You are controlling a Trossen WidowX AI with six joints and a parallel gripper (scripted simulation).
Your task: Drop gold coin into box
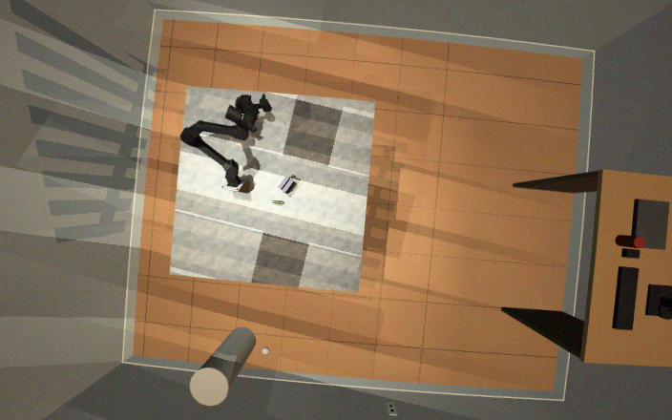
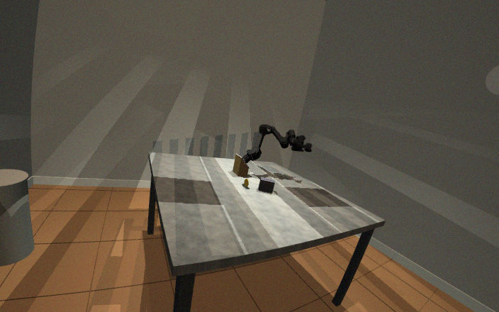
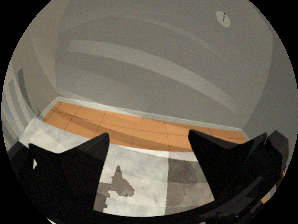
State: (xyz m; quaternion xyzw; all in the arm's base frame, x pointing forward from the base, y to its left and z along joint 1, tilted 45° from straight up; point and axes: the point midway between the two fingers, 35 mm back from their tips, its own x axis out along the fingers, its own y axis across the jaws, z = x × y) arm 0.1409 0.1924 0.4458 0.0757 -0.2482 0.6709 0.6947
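Right now my gripper tip is 120 mm short of the gold coin, 560 mm to the left of it and 240 mm above it.
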